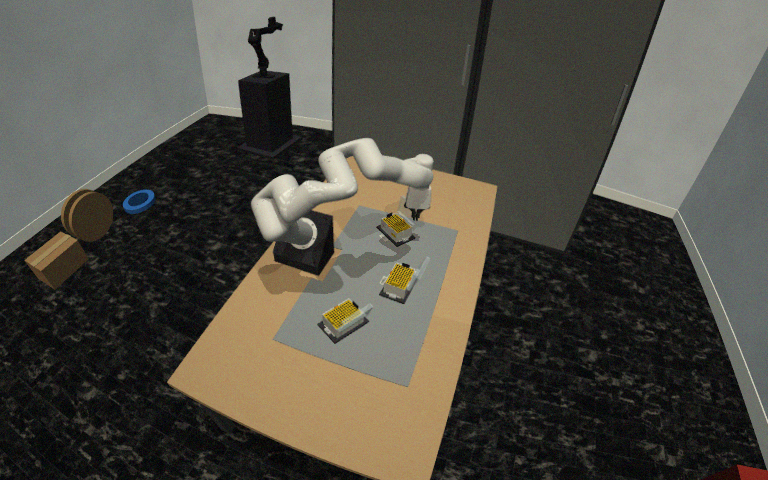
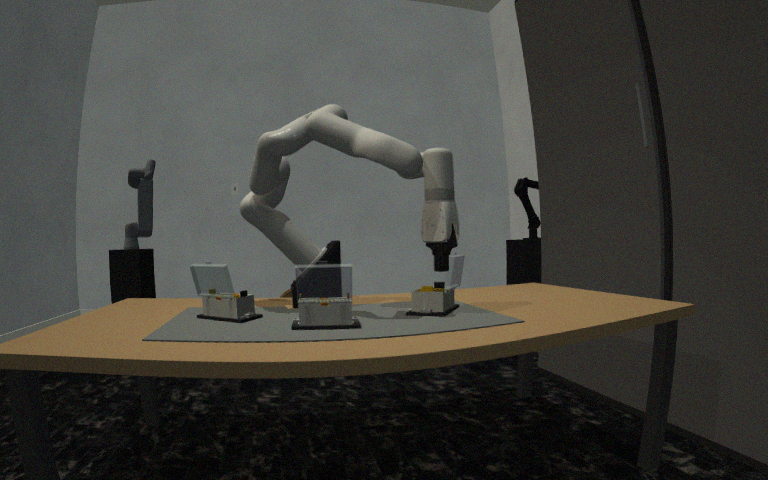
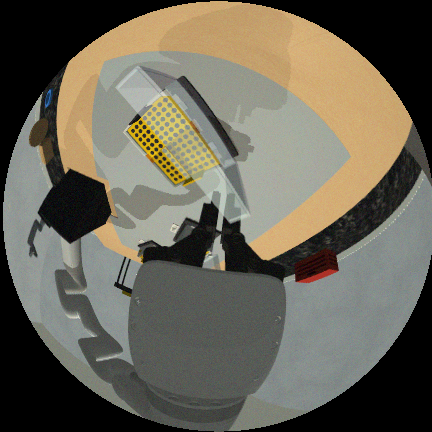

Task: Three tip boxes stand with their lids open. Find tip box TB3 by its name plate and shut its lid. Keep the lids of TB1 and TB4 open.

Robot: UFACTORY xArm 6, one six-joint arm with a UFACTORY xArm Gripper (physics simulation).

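Seen in the pictures: gripper, fingertip midpoint: [image 1: 415,218] [image 2: 441,271] [image 3: 222,201]; arm's base at its link origin: [image 1: 303,233] [image 2: 314,263] [image 3: 70,220].
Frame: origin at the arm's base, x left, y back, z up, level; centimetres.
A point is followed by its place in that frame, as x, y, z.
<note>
Three tip boxes with yellow racks stand on the mat; no name plate can be read. The far box [image 1: 396,227] {29.7, -28.5, -7.1} [image 2: 432,300] [image 3: 150,145] {30.9, -25.1, -7.0} has its clear lid [image 1: 406,217] {37.1, -30.2, -6.0} [image 2: 456,271] {37.5, -32.3, -1.9} [image 3: 235,187] {37.0, -34.3, 1.4} raised. My gripper [image 1: 416,216] {32.6, -35.6, -1.4} [image 2: 441,268] {32.6, -35.6, -1.4} [image 3: 222,201] {32.6, -35.6, -1.4} is shut, its fingertips at one end of this lid, partly seen through it, with a narrow gap between them. Exact contact is unclear. The middle box [image 1: 398,281] [image 2: 324,313] {3.5, -45.9, -9.3} has its lid [image 1: 423,268] {3.4, -50.0, 1.4} [image 2: 323,280] {3.7, -49.5, -1.6} open. The near box [image 1: 343,320] {-30.7, -35.8, 1.9} [image 2: 226,305] {-22.1, -35.9, -8.8} also has its lid [image 2: 212,279] {-24.8, -38.5, -2.0} open.
The grey mat [image 1: 390,362] {-29.9, -52.9, -12.8} [image 2: 175,333] {-30.7, -54.2, -12.8} lies on the wooden table [image 1: 317,396] {-52.5, -37.6, -13.1} [image 2: 594,305] {76.1, -43.2, -13.1}. The arm's black base [image 1: 304,249] {-3.9, -2.9, -4.1} [image 3: 75,205] {8.0, -4.7, -2.7} stands beside the mat. A grey cabinet [image 1: 404,73] rises behind the table's far end.
</note>
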